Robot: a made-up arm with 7 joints. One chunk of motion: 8 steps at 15 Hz.
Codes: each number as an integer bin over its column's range. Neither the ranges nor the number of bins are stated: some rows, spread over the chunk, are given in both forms.
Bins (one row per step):
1: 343 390 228 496 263 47 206
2: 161 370 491 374 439 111 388
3: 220 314 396 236 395 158 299
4: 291 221 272 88 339 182 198
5: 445 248 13 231 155 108 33
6: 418 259 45 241 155 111 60
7: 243 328 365 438 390 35 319
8: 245 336 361 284 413 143 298
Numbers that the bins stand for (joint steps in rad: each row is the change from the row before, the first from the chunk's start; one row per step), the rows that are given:
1: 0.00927 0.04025 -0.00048 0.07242 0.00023 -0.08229 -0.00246
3: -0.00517 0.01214 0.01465 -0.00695 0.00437 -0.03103 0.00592
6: 0.01808 -0.00821 -0.01695 -0.00543 -0.00315 -0.05274 -0.01560
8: -0.00223 0.02027 0.01150 0.00770 0.00493 -0.03796 0.00583
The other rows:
2: -0.01210 0.03285 0.02320 0.03518 0.00575 -0.05274 0.01393
4: 0.00317 -0.02226 0.00349 -0.05214 0.00261 -0.01995 -0.00318
5: 0.02125 -0.01227 -0.01983 -0.00848 -0.00315 -0.05412 -0.01803
7: -0.00247 0.01732 0.01186 0.05471 0.00421 -0.08784 0.00772

